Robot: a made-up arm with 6 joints. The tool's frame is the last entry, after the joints. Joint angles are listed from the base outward. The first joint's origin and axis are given. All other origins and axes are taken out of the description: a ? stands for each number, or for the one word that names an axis. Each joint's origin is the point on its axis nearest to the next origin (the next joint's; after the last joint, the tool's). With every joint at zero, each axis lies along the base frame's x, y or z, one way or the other. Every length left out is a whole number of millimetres.
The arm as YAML. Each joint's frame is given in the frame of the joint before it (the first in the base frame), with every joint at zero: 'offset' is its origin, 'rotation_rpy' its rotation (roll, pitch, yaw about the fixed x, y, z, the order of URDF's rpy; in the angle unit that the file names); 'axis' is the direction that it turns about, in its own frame. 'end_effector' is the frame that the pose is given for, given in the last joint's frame.
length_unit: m
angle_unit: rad
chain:
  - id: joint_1
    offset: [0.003, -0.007, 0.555]
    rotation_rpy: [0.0, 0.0, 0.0]
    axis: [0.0, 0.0, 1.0]
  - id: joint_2
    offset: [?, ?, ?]
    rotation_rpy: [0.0, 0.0, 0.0]
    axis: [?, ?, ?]
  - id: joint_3
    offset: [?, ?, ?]
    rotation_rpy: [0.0, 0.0, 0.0]
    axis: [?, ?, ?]
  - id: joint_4
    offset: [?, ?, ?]
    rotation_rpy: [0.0, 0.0, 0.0]
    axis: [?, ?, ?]
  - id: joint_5
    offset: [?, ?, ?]
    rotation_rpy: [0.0, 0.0, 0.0]
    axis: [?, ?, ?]
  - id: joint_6
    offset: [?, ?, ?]
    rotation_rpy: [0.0, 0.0, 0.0]
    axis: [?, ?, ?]
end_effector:
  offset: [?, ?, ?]
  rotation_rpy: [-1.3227, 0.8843, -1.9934]
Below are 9 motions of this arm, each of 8 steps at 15 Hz.
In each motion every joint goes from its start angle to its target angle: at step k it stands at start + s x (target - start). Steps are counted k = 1, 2, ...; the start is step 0. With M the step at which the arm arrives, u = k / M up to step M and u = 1 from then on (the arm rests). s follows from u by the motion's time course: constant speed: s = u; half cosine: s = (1 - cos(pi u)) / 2; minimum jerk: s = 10 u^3 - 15 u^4 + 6 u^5.
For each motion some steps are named. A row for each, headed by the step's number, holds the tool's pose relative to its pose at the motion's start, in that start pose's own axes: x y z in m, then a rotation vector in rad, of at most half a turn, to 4 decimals.
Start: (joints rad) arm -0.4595 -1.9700 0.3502 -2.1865 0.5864 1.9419
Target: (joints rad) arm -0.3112 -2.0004 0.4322 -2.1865 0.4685 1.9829
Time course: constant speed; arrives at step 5
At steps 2, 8:
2: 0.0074 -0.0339 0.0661 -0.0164 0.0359 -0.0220
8: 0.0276 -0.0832 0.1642 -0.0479 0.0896 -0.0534

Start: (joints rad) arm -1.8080 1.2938 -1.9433 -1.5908 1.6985 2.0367
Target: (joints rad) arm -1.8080 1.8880 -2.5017 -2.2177 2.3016 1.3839
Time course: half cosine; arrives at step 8
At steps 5, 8:
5: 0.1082 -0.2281 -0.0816 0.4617 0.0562 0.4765
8: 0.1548 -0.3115 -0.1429 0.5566 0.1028 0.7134

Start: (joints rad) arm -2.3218 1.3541 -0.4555 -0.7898 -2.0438 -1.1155
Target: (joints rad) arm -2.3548 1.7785 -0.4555 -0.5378 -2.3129 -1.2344
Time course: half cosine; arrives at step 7
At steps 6, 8:
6: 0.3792 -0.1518 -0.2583 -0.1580 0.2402 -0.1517
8: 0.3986 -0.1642 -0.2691 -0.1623 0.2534 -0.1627

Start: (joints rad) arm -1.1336 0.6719 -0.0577 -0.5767 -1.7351 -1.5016
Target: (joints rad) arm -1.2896 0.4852 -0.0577 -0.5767 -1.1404 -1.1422
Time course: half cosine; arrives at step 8
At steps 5, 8:
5: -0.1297 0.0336 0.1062 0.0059 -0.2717 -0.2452
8: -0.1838 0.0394 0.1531 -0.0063 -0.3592 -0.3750

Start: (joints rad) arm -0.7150 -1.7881 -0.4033 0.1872 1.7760 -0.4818
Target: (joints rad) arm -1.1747 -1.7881 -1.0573 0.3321 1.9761 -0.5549
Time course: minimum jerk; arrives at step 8
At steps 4, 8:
4: -0.0016 0.2763 -0.2170 0.4020 0.0237 0.0393
8: -0.0150 0.5926 -0.2925 0.8123 0.0285 0.0739

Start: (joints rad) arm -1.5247 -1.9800 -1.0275 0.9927 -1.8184 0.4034
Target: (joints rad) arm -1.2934 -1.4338 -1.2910 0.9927 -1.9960 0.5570
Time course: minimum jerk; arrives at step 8
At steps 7, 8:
7: 0.1662 -0.3407 -0.1949 0.0579 -0.0980 -0.2828
8: 0.1670 -0.3465 -0.1984 0.0587 -0.0997 -0.2877

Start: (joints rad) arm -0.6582 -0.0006 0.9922 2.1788 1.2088 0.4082
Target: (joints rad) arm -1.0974 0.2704 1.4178 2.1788 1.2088 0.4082
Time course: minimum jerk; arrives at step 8
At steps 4, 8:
4: 0.3157 0.0143 -0.1635 0.1315 -0.3140 0.2305
8: 0.6417 0.1431 -0.2307 0.2746 -0.6639 0.3926

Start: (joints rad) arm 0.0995 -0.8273 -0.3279 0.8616 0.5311 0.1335
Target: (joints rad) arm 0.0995 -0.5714 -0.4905 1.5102 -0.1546 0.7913
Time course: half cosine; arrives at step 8
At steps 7, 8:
7: 0.0826 -0.0694 0.1012 -0.5661 -1.2573 0.2541
8: 0.0882 -0.0723 0.1065 -0.5873 -1.3076 0.2655

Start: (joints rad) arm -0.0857 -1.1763 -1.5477 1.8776 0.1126 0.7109
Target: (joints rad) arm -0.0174 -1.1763 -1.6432 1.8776 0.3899 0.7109
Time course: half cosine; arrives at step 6
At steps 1, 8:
1: -0.0030 0.0051 0.0003 -0.0087 0.0177 -0.0050
8: -0.0377 0.0781 0.0074 -0.1190 0.2740 -0.0655

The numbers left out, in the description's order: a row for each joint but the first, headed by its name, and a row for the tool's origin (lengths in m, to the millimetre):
joint_2: xyz 0.005 0.059 0.0, axis 0.0 1.0 0.0
joint_3: xyz -0.029 0.0 0.522, axis 0.0 1.0 0.0
joint_4: xyz -0.008 0.0 0.75, axis 0.0 0.0 1.0
joint_5: xyz 0.0 0.037 0.0, axis 0.0 1.0 0.0
joint_6: xyz -0.013 0.0 0.085, axis 0.0 0.0 1.0
tool: xyz 0.03 -0.001 0.0

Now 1 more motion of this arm.
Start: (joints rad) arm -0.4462 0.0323 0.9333 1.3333 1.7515 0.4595
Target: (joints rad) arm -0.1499 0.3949 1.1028 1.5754 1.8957 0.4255
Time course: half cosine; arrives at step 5
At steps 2, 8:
2: 0.0114 -0.1685 -0.0104 -0.2061 0.0204 -0.1690
8: -0.0235 -0.4904 0.0575 -0.5931 0.0374 -0.4628

